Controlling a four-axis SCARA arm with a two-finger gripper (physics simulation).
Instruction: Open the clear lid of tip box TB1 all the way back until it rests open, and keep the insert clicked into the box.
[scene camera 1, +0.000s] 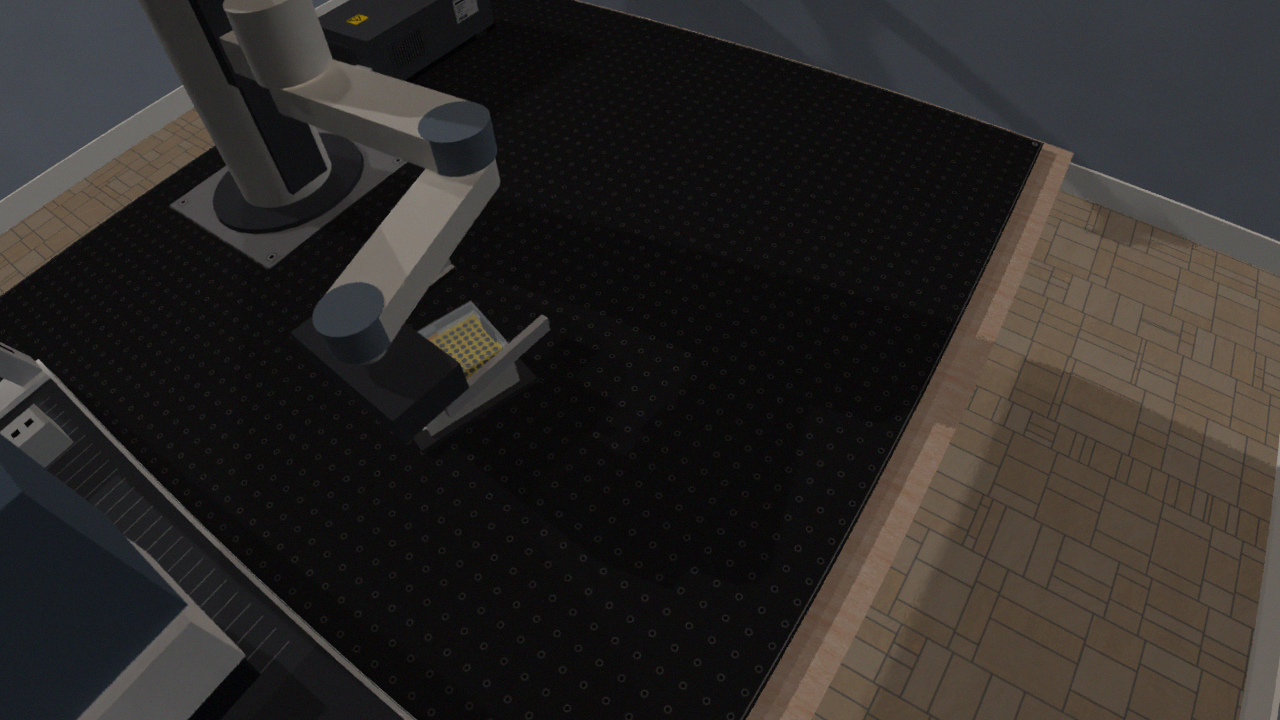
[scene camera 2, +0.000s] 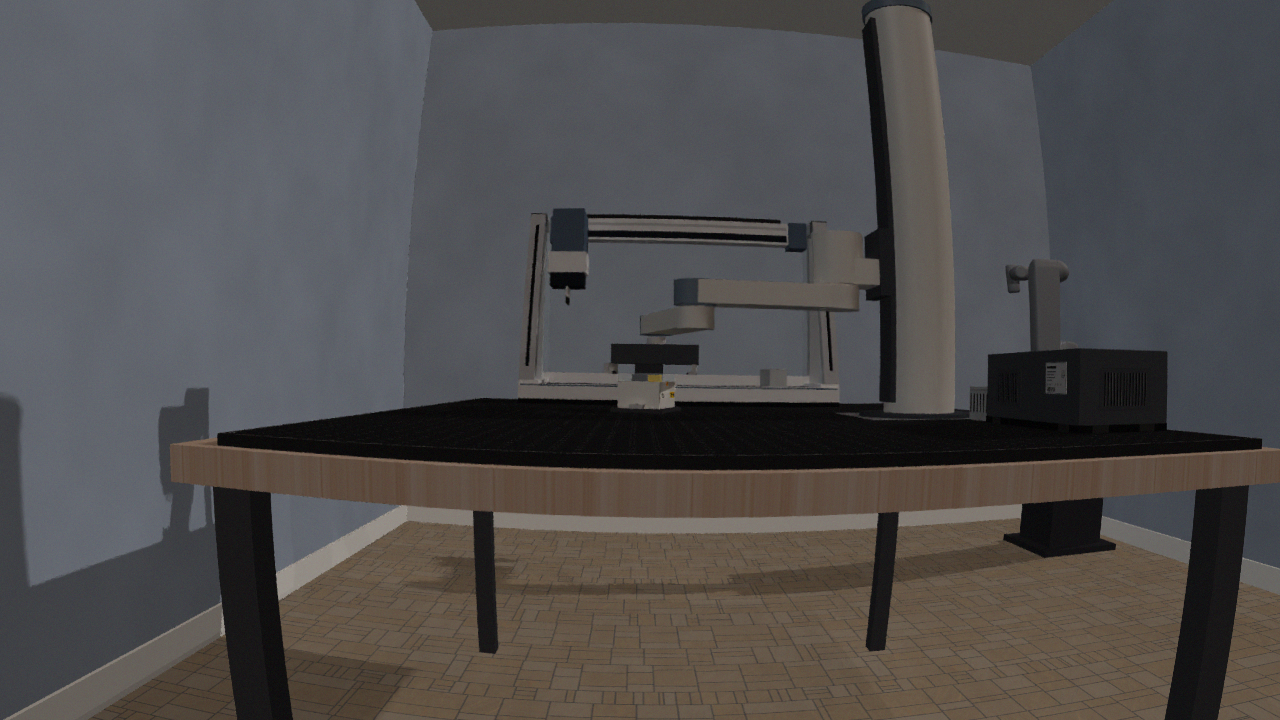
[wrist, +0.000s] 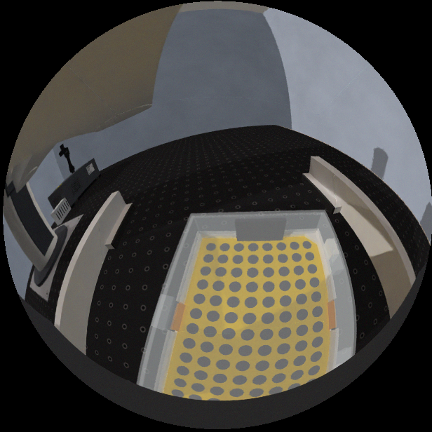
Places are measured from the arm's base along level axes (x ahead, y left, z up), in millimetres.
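Pixels of known places: gripper, between the fingertips: (scene camera 1: 494, 289) (scene camera 2: 650, 368); arm's base, origin of its link: (scene camera 1: 291, 187).
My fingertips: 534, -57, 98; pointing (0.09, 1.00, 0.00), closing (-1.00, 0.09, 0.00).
Note:
Ahead of a thing's pixels: the offset from my fingertips to its top centre, as dx, dy, dz. "*": to the spot under its first point.
Tip box TB1 {+4, -93, -8} (scene camera 1: 465, 310) (scene camera 2: 640, 395) stands on the black perforated table top. Its yellow insert {+4, -93, -11} (scene camera 1: 469, 344) (scene camera 2: 654, 377) (wrist: 260, 294) with grey round holes lies level inside the box walls. In the wrist view a clear border, seemingly the lid (wrist: 290, 216), runs around the insert; it looks down over the box, but its exact angle is hard to tell. My gripper (scene camera 1: 443, 344) (scene camera 2: 653, 368) (wrist: 213, 178) is open and empty, low over the box. Its two pale fingers stand wide apart, one outside each long side, with gaps to the walls. The near end of the box is hidden under the gripper body.
The arm's column (scene camera 1: 223, 107) (scene camera 2: 917, 223) stands on its base plate. A dark device (scene camera 1: 402, 40) (scene camera 2: 1076, 389) (wrist: 75, 185) and a small slotted white block {* -579, +251, -53} (scene camera 2: 978, 402) (wrist: 61, 211) stand near it. A gantry machine (scene camera 2: 684, 227) with a grey block {* -307, -448, +7} (scene camera 1: 35, 434) (scene camera 2: 772, 377) is at the opposite side.

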